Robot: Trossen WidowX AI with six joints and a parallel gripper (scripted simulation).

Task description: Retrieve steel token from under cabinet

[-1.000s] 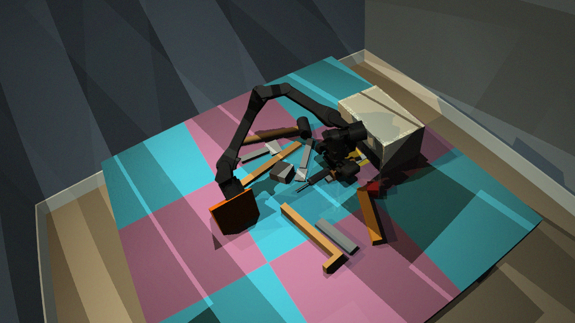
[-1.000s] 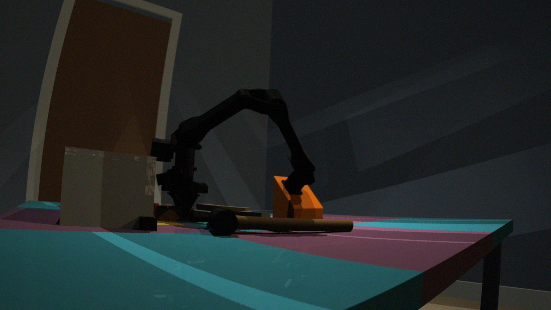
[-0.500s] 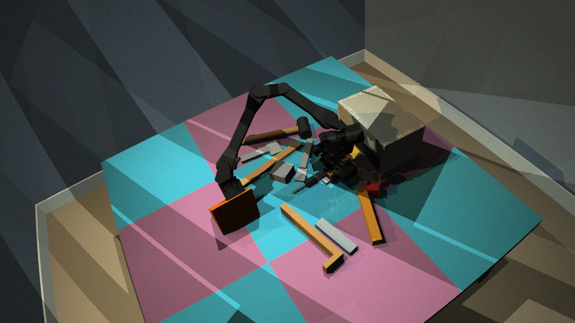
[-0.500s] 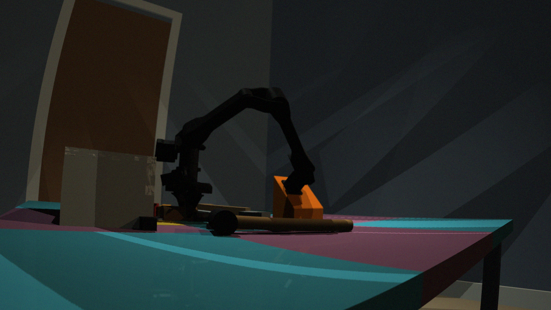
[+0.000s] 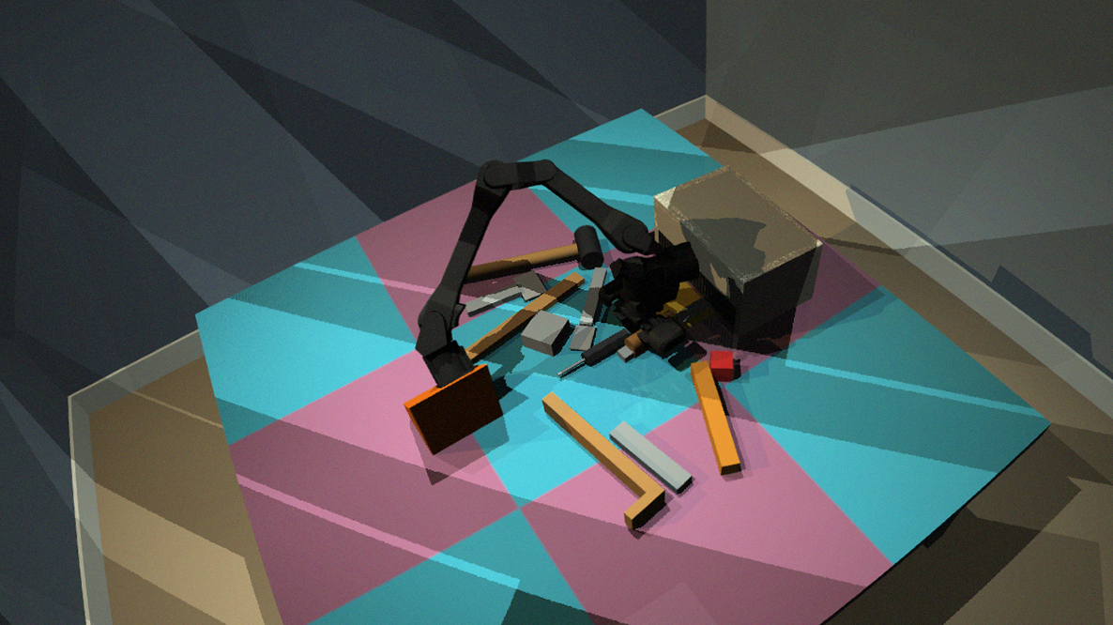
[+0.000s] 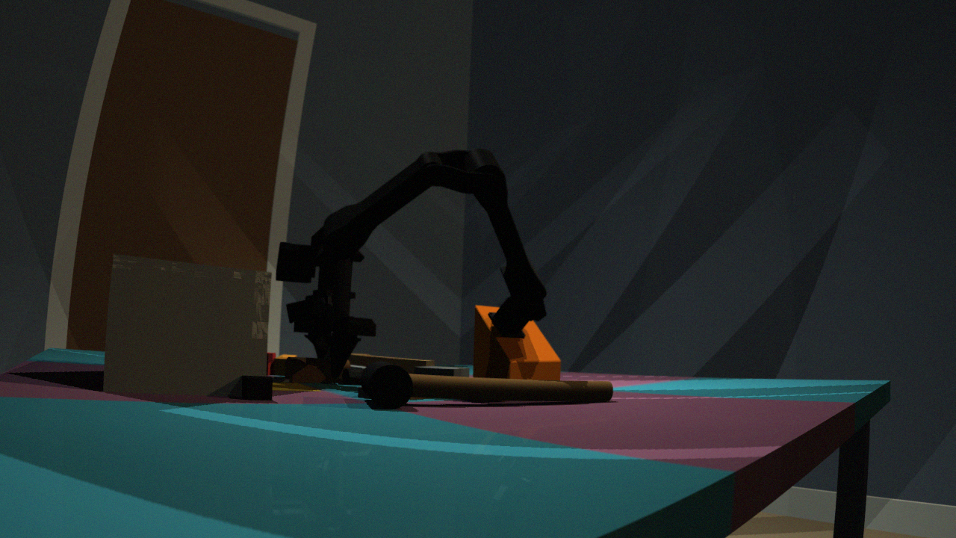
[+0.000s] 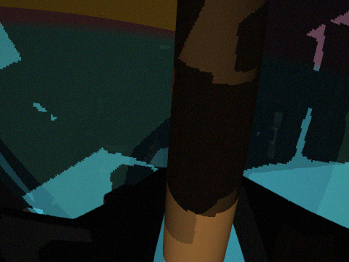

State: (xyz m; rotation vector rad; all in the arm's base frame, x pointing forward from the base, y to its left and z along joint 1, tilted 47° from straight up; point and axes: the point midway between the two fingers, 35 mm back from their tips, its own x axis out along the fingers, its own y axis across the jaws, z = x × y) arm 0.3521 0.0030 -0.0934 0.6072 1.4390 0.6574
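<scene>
Right now the screwdriver is 10 cm behind my gripper tip and 3 cm to the left of it. Also, from my gripper tip: red cube (14 cm to the right, 7 cm ahead, 1 cm above); then small grey cube (4 cm behind); then grey block (14 cm behind, 13 cm to the left, 1 cm above).
</scene>
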